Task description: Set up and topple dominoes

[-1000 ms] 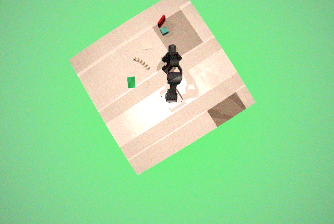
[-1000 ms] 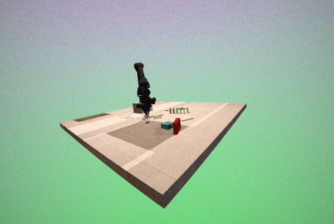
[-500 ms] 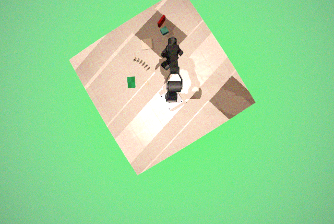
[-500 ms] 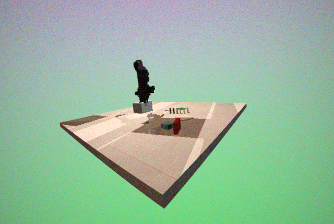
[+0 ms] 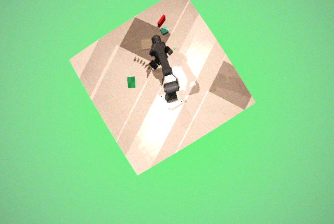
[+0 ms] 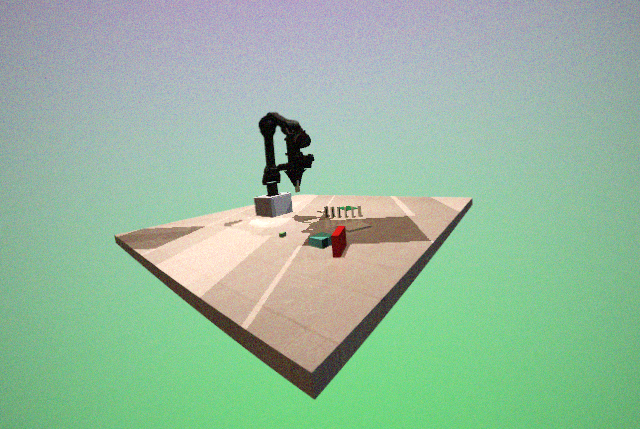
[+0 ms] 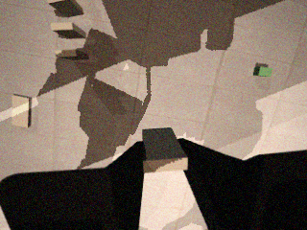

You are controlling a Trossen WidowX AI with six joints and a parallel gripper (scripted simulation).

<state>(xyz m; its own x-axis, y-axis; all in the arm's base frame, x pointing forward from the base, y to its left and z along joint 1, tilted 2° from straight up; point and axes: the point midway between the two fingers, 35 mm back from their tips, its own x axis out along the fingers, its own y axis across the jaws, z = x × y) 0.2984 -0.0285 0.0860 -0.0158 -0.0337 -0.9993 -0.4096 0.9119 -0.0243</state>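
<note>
Now: gripper tip 3 cm past the flat green patch, 32 cm to the right of it and 16 cm above it. Round my gripper tip: tiny green piece: 12 cm ahead, 16 cm to the right, 15 cm below; then teal block: 31 cm ahead, 13 cm to the right, 15 cm below; then red block: 40 cm ahead, 13 cm to the right, 13 cm below.
</note>
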